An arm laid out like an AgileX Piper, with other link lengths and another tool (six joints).
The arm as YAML. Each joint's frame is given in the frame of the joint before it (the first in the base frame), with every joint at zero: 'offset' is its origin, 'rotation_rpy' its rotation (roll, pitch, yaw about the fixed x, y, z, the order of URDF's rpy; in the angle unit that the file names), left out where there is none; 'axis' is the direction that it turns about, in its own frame. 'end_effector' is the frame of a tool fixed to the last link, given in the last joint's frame.
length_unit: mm
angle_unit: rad
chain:
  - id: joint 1
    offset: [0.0, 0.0, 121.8]
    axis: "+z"
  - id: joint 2
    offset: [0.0, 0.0, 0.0]
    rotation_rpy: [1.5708, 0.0, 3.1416]
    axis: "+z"
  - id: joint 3
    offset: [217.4, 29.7, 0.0]
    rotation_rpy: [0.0, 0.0, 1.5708]
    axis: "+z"
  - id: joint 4
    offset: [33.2, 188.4, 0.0]
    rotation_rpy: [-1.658, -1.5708, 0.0]
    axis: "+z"
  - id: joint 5
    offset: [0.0, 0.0, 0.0]
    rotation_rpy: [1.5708, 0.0, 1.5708]
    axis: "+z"
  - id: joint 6
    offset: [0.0, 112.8, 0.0]
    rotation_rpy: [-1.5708, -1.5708, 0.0]
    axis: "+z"
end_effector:
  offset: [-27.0, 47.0, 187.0]
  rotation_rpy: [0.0, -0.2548, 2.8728]
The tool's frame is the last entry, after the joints.
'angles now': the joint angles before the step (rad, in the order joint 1, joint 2, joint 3, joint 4, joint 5, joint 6). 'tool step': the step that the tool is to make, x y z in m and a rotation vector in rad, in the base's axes. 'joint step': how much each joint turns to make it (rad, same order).
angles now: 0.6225, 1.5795, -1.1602, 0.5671, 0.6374, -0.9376
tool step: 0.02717, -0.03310, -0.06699, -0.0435, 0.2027, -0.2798
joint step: 0.0000, 0.1413, 0.0001, -0.1355, -0.0650, 0.3896
